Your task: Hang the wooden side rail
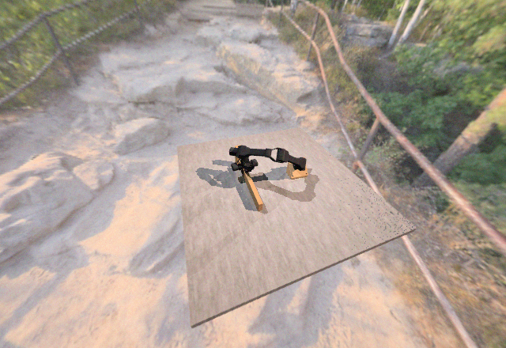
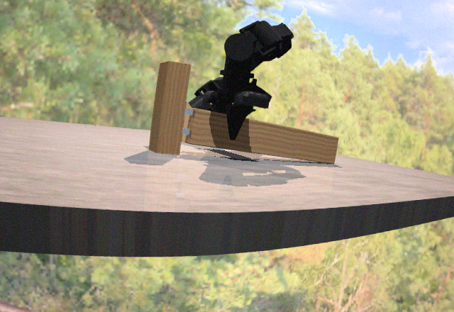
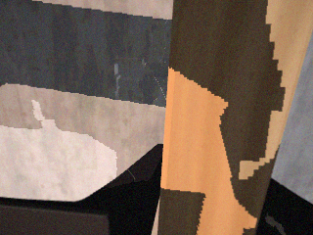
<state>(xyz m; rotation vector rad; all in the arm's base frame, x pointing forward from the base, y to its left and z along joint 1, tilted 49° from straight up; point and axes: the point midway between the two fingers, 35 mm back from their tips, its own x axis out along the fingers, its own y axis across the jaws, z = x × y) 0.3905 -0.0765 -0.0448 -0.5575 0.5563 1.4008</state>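
Right now my gripper tip is 140 mm to the left of the headboard post and 40 mm below it.
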